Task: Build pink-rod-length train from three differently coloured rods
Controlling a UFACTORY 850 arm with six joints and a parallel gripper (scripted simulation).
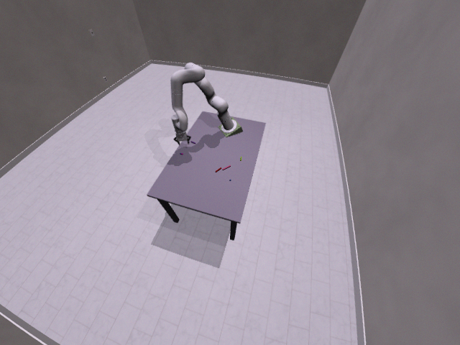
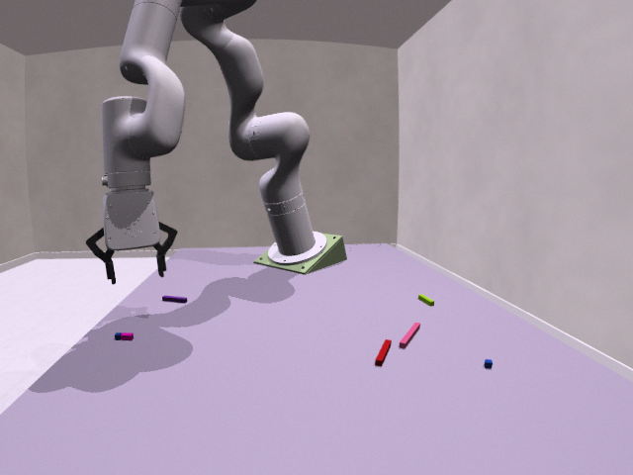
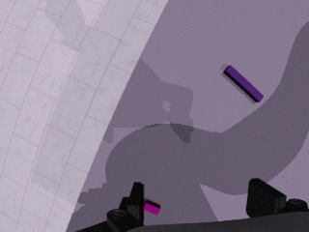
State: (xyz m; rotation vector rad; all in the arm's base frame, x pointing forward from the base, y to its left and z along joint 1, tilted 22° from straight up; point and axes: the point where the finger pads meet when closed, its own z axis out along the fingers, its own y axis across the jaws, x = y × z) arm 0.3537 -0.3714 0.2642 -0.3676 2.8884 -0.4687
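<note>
Right now my hand is 120 mm past the purple rod, 60 mm to the right of it and 100 mm above it. From my hand the other things lie so: magenta rod 60 mm ahead, 20 mm to the right, 100 mm below; pink rod 200 mm ahead, 450 mm to the left, 100 mm below; red rod 240 mm ahead, 380 mm to the left, 100 mm below.
</note>
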